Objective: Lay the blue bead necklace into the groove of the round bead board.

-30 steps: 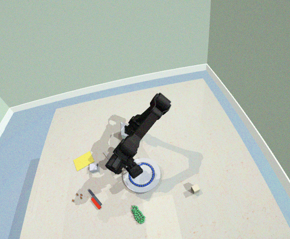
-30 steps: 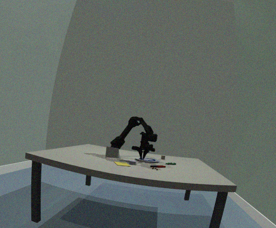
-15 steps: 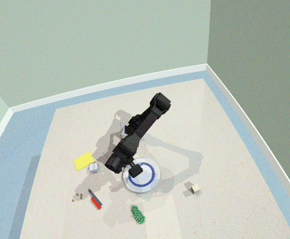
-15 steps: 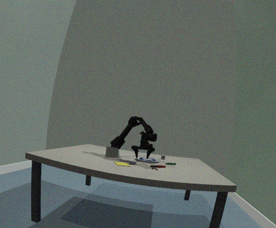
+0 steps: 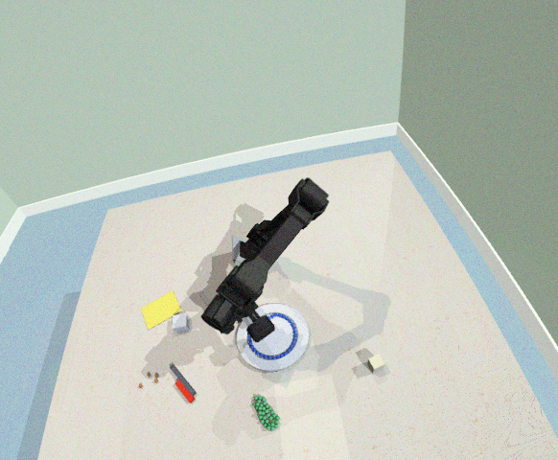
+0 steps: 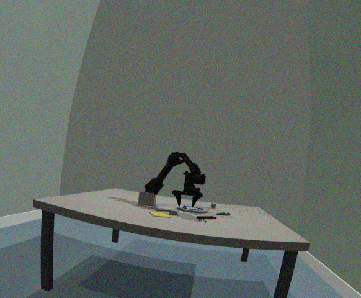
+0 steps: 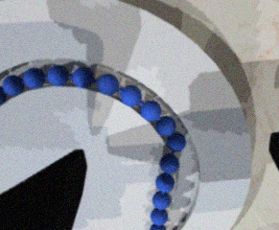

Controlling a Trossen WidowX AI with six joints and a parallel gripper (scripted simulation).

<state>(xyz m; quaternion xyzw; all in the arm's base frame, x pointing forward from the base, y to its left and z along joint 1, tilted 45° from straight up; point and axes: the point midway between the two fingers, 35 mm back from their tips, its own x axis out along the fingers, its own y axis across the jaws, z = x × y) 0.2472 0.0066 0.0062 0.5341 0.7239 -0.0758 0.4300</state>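
Right now my gripper tip is 5 cm to the right of the round bead board, 4 cm short of it and 1 cm above it. Also, from my gripper tip: white cube: 22 cm to the right, 3 cm behind, 1 cm below; grey tool: 19 cm to the right, 16 cm ahead, 2 cm below; stick: 14 cm to the right, 9 cm behind, 2 cm below.
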